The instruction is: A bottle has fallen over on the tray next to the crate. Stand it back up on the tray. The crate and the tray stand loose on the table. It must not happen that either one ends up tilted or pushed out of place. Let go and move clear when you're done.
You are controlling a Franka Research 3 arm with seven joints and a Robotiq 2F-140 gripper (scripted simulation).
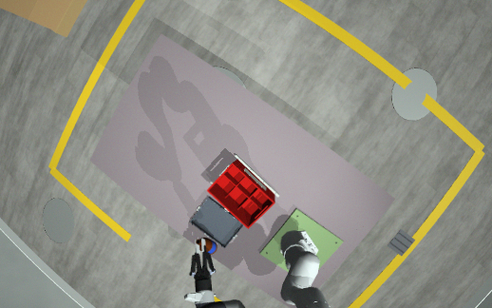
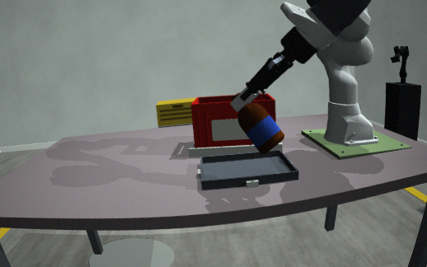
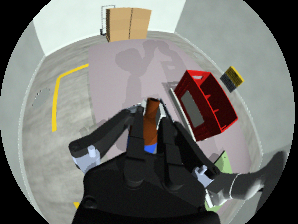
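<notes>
Now: the glass bottle 2 cm behind my hand, 1 cm to the left of it and 5 cm below it. Round my hand: tray (1 cm ahead, 6 cm to the right, 20 cm below); then red crate (4 cm ahead, 31 cm to the right, 13 cm below).
</notes>
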